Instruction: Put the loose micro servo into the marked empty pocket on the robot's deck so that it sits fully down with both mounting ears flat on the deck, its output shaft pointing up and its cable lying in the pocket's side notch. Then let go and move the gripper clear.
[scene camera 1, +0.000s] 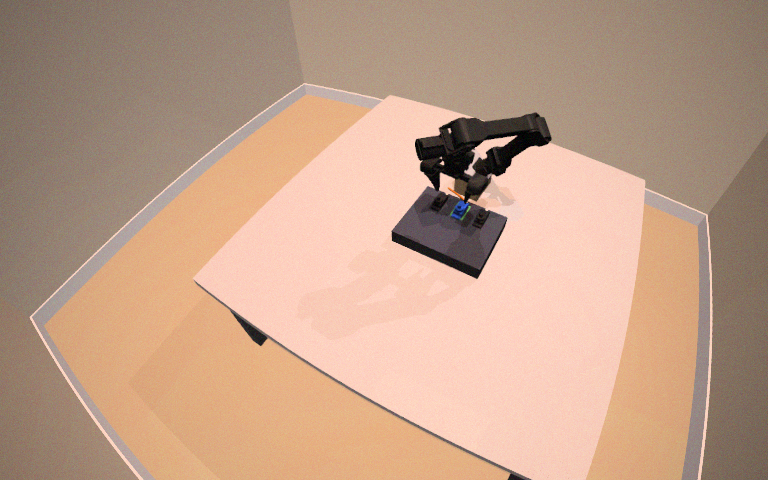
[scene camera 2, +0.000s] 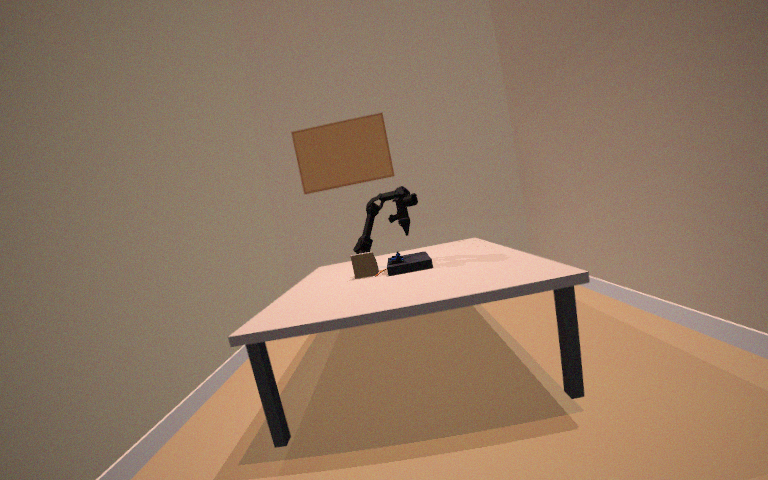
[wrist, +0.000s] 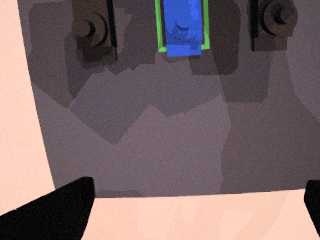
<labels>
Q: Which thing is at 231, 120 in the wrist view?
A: A dark deck.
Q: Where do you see my gripper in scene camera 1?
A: At 451, 196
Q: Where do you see my gripper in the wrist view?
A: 200, 190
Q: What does my gripper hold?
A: Nothing.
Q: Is my gripper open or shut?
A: Open.
</labels>
